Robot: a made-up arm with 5 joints.
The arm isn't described. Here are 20 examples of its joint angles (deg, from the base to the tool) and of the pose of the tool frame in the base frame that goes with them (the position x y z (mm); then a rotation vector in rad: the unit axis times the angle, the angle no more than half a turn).
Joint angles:
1: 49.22 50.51 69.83 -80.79 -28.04
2: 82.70 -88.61 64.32 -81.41 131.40
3: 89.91 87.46 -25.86 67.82 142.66
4: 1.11 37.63 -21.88 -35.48 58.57
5: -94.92 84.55 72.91 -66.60 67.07
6: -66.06 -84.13 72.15 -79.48 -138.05
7: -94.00 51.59 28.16 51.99 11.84
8: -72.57 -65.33 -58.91 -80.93 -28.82
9: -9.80 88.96 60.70 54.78 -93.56
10: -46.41 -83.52 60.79 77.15 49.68
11: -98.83 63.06 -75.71 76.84 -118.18
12: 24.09 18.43 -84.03 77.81 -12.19
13: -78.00 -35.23 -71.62 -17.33 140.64
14: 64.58 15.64 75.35 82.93 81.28
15: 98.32 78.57 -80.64 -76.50 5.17
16: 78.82 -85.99 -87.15 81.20 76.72
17: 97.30 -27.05 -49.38 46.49 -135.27
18: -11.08 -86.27 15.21 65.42 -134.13
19: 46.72 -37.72 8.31 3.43 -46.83
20: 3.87 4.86 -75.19 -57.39 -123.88
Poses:
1: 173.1 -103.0 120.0 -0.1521 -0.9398 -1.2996
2: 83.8 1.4 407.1 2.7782 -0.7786 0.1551
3: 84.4 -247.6 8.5 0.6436 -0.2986 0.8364
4: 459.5 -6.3 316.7 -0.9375 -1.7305 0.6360
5: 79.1 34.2 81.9 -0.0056 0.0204 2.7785
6: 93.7 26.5 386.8 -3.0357 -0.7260 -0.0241
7: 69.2 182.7 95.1 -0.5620 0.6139 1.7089
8: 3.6 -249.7 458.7 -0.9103 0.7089 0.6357
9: 79.6 0.4 121.6 -1.7049 1.2813 -0.9414
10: 116.6 36.8 325.0 -0.0029 -0.6931 1.5707
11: 23.4 377.1 269.3 0.4262 0.1543 -0.3798
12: 295.2 -93.8 528.5 -0.1097 -1.3764 -0.5723
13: 56.0 -122.4 601.2 -1.4175 -2.4625 -0.8312
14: 110.0 -54.4 202.9 1.3922 0.4649 0.1977
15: 29.2 -375.1 289.2 -2.3098 -1.9142 -0.2230
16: 22.7 310.2 352.4 3.0203 0.7321 -0.0022
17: 75.9 -63.2 597.6 -0.8284 2.2299 1.2177
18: 44.2 -6.6 457.7 1.8855 -0.5407 -1.5825
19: 185.8 -107.7 505.1 0.0555 -2.1920 -1.0213
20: 182.0 -5.7 603.2 -2.4069 1.3123 -0.8506
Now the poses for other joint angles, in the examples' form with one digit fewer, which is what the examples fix.
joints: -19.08 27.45 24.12 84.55 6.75
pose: 284 71 194 -0.107 0.803 0.380
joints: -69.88 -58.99 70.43 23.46 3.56
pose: 122 109 298 0.579 -0.841 1.132
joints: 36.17 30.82 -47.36 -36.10 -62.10
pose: 359 -200 452 0.655 -2.560 -0.690
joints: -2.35 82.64 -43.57 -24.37 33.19
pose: 466 17 95 -0.322 -1.290 0.486
